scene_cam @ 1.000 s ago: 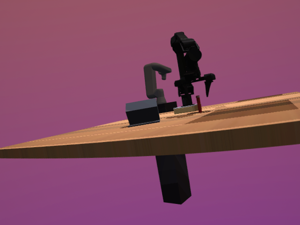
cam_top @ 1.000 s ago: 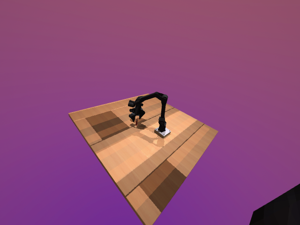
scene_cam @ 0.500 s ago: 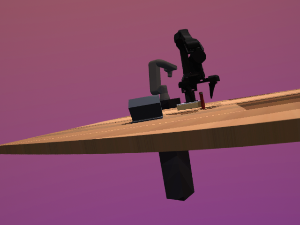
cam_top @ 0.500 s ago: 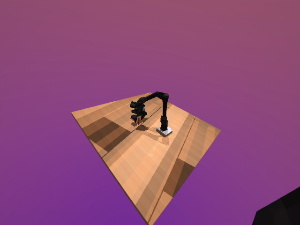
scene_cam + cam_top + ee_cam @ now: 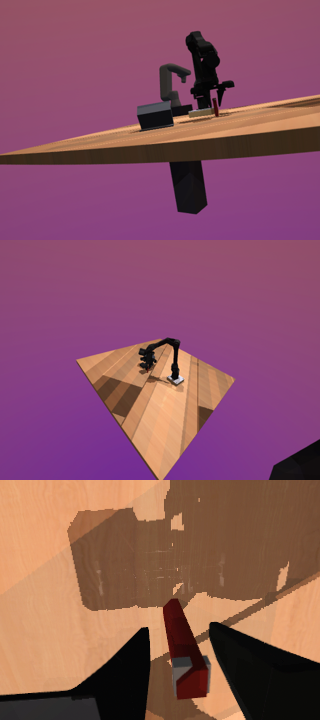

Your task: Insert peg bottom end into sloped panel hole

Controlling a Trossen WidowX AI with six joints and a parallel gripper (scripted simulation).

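The sloped panel is 210 mm ahead of my gripper tip and 160 mm to the right of it. From my gripper tip the other things lie so: peg (20 mm above).
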